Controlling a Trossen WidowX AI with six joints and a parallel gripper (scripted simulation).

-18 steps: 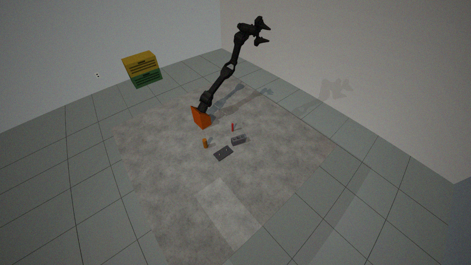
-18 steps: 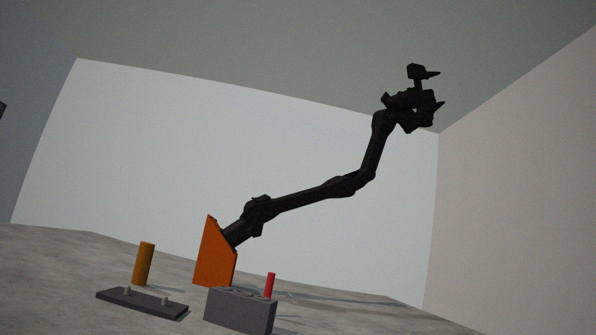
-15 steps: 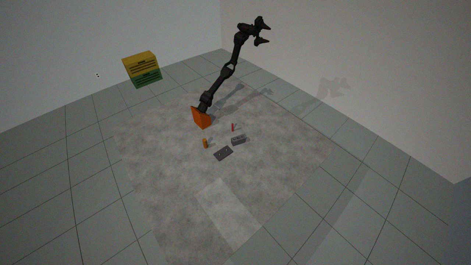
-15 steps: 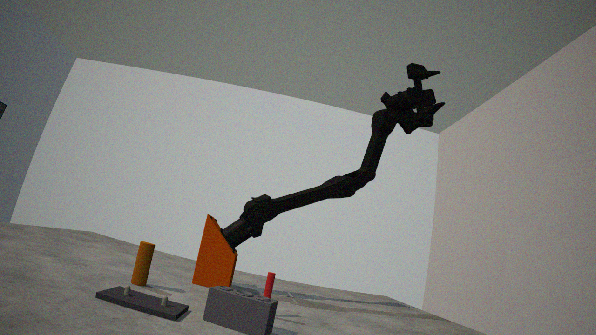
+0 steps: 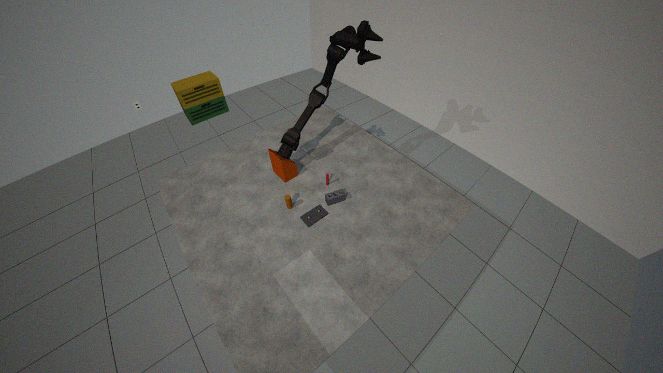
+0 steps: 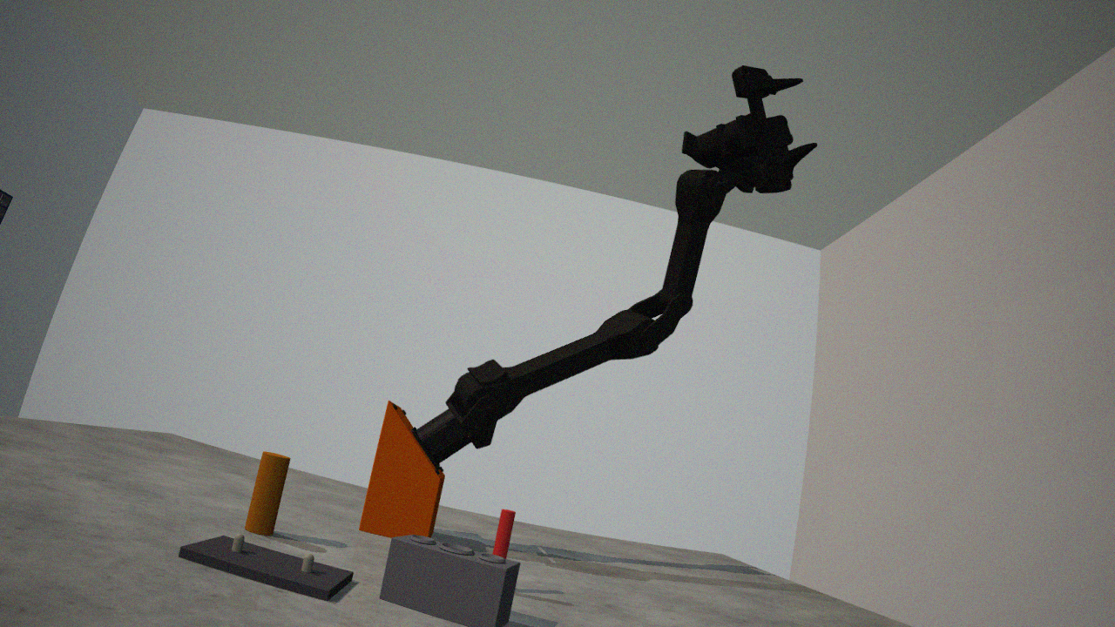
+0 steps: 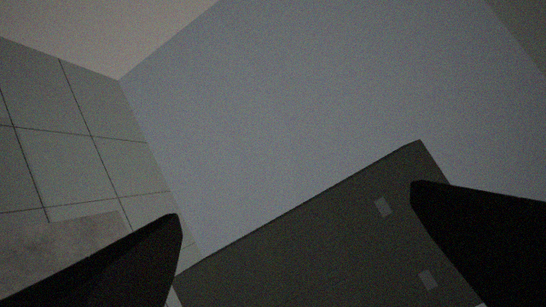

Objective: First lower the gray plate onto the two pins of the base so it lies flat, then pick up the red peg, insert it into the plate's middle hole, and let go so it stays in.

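My gripper tip is 600 mm above the gray plate, 340 mm to the left of it and 70 mm short of it. The rest, counted from my gripper tip: small orange cylinder: 600 mm below, 530 mm to the right, 70 mm behind; red peg: 600 mm below, 290 mm to the right, 40 mm behind.
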